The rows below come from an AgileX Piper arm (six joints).
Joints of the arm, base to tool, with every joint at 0 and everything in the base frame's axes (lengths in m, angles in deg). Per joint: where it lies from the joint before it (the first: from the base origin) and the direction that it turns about. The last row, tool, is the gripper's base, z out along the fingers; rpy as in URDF.
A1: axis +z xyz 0 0 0.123
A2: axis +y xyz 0 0 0
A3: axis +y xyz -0.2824 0 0.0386
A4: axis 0.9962 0 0.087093 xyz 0.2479 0 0.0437
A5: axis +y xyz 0 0 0
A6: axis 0.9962 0 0.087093 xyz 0.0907 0 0.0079
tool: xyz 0 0 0 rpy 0 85 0
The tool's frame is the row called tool.
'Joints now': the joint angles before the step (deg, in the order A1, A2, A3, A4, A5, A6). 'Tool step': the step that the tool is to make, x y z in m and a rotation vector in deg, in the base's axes. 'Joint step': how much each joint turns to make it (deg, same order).
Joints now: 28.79 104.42 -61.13 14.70 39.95 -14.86
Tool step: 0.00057 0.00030 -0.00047 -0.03 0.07 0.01
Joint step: 0.00 0.18 -0.15 0.00 0.05 -0.01
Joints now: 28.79 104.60 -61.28 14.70 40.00 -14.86
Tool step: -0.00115 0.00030 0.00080 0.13 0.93 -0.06
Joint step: 0.00 -0.05 -0.16 0.53 1.01 -0.07
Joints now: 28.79 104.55 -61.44 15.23 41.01 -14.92
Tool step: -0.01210 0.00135 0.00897 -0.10 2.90 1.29
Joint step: 0.85 -1.98 0.44 0.79 4.28 -0.01
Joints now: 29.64 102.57 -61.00 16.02 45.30 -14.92
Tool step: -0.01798 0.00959 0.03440 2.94 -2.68 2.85
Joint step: 2.79 -5.98 -0.24 0.88 2.50 0.04
